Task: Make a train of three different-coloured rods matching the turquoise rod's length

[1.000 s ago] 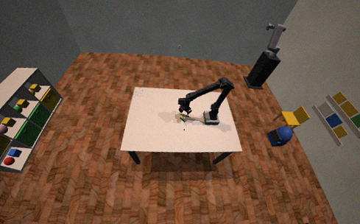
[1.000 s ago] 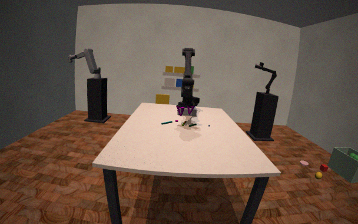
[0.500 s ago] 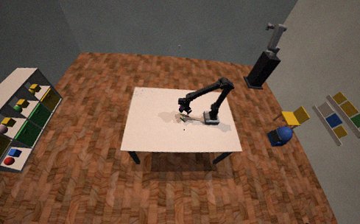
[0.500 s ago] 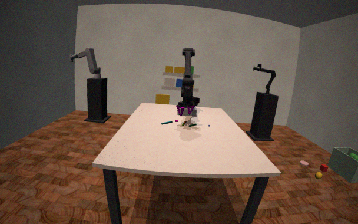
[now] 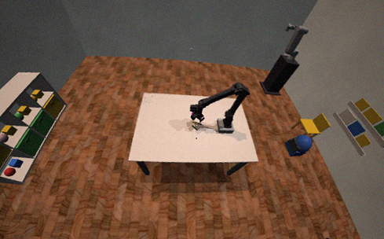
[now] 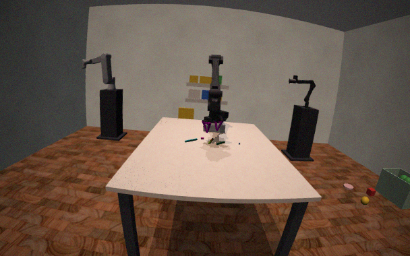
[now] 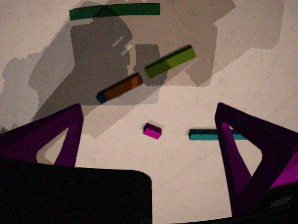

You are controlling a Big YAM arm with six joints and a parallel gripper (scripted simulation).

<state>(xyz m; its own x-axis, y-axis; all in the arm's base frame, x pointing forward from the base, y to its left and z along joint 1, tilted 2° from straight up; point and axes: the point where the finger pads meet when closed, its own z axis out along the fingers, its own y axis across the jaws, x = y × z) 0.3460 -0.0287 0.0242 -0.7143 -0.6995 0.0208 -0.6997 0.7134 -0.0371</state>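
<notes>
Right now the lime rod is 20 mm ahead of my hand, 10 mm to the right of it and 80 mm below it. The rest, counted from my hand: magenta rod: 50 mm behind, 60 mm to the right, 80 mm below; orange rod: 30 mm behind, 10 mm to the left, 80 mm below; green rod: 20 mm ahead, 60 mm to the left, 80 mm below.
</notes>
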